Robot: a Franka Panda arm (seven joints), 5 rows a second.
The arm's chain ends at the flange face. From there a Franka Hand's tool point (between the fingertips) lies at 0.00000 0.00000 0.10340 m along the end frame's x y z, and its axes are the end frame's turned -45 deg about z.
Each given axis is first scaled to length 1.
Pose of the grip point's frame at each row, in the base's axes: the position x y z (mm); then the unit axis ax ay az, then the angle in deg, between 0 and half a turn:
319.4 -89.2 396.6 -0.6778 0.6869 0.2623 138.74
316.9 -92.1 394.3 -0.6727 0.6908 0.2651 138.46
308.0 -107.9 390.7 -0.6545 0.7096 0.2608 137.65
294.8 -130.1 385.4 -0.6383 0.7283 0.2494 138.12
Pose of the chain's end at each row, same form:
304.8 -168.1 461.9 -0.3495 0.8600 0.3717 153.22
301.8 -171.3 459.0 -0.3434 0.8611 0.3750 153.08
289.3 -186.8 454.9 -0.3201 0.8705 0.3739 152.15
273.2 -206.9 451.2 -0.2993 0.8826 0.3627 152.10

